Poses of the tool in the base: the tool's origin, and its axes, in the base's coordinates. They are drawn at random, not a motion.
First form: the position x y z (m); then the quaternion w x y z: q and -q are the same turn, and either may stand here.
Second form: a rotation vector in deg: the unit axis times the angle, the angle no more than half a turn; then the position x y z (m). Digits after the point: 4 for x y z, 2 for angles.
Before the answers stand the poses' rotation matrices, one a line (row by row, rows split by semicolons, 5 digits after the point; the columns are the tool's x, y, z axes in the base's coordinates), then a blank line. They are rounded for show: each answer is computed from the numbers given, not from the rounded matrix.
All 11 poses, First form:
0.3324 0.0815 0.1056 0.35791 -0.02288 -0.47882 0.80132
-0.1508 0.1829 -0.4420 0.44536 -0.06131 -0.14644 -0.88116
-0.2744 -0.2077 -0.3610 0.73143 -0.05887 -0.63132 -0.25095
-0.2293 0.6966 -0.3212 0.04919 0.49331 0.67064 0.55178
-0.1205 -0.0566 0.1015 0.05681 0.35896 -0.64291 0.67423
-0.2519 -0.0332 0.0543 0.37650 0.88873 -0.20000 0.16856
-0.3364 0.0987 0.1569 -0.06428 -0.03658 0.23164 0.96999
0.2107 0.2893 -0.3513 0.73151 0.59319 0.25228 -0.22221
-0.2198 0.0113 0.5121 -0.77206 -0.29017 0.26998 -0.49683
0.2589 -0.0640 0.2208 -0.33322 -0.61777 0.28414 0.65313
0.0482 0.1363 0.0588 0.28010 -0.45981 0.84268 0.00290
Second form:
-0.74276 -0.55169 -0.37942; 0.59551 -0.28527 -0.75099; 0.30608 -0.78375 0.54042
-0.59579 0.80283 -0.02239; -0.76692 -0.56042 0.31269; 0.23849 0.20347 0.94959
0.07691 0.44144 -0.89399; -0.29277 0.86712 0.40298; 0.95308 0.23074 0.19594
-0.50845 0.60739 0.61038; 0.71596 -0.09564 0.69156; 0.47842 0.78863 -0.38623
-0.73584 -0.53816 0.41100; -0.38495 -0.16688 -0.90772; 0.55709 -0.82615 -0.08437
0.86318 -0.48241 0.14901; -0.22857 -0.63650 -0.73663; 0.45021 0.60179 -0.65967
-0.98906 0.10775 -0.10074; -0.14165 -0.88442 0.44467; -0.04118 0.45408 0.89001
0.77396 0.62440 0.10546; -0.02580 0.19750 -0.97996; -0.63271 0.75573 0.16896
0.36054 -0.92384 -0.12855; 0.61048 0.33793 -0.71632; 0.70521 0.17979 0.68583
-0.01464 0.08421 -0.99634; -0.78635 -0.61645 -0.04055; -0.61761 0.78288 0.07524
-0.42024 -0.77657 0.46940; -0.77332 0.57713 0.26247; -0.47474 -0.25270 -0.84307

-3.38 -70.79 118.48 0.3324 0.0815 0.1056
-8.70 -20.79 -125.09 -0.1508 0.1829 -0.4420
-7.42 -79.61 -31.64 -0.2744 -0.2077 -0.3610
86.12 117.08 96.33 -0.2293 0.6966 -0.3212
62.38 -111.72 117.16 -0.1205 -0.0566 0.1015
130.24 -29.31 24.70 -0.2519 -0.0332 0.0543
6.33 -40.07 -167.79 -0.3364 0.0987 0.1569
74.80 31.81 -28.02 0.2107 0.2893 -0.3513
36.03 -33.53 61.70 -0.2198 0.0113 0.5121
92.43 -42.51 -97.72 0.2589 -0.0640 0.2208
-70.63 129.45 0.45 0.0482 0.1363 0.0588

